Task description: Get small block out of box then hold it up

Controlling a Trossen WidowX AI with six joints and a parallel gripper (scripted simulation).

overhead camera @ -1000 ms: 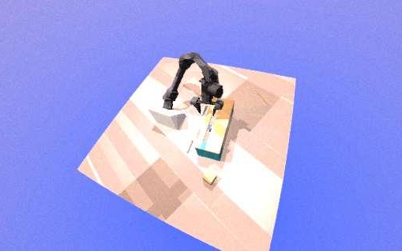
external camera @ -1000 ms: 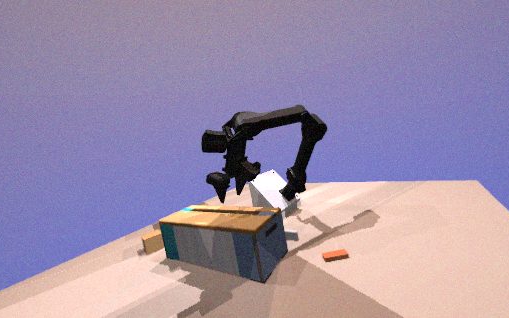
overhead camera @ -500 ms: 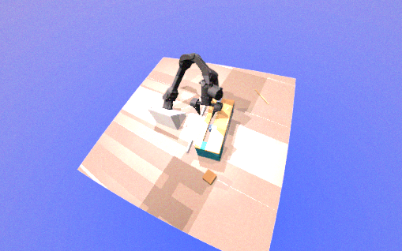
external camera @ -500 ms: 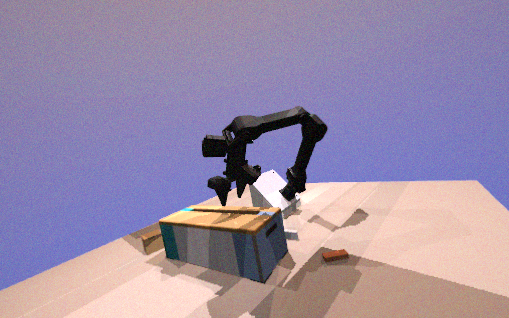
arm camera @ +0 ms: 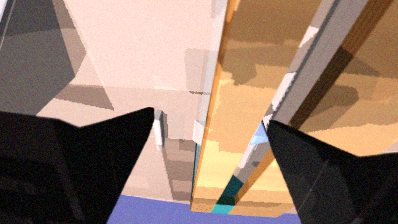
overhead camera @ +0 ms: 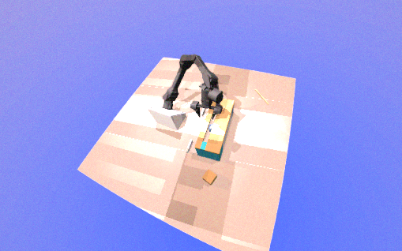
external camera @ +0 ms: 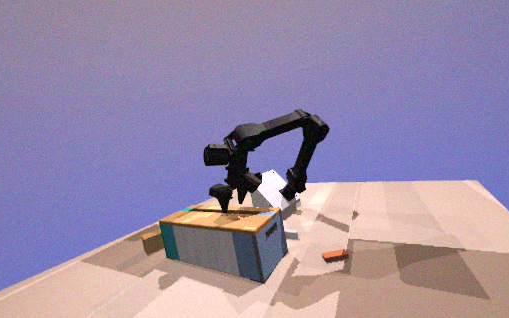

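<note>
The box lies 60 mm below my gripper tip, 30 mm ahead of it and 10 mm to the right of it. Round my gripper tip: flat orange-red piece (300 mm to the left, 120 mm below, 40 mm behind); tan block (300 mm to the right, 150 mm ahead, 90 mm below).
</note>
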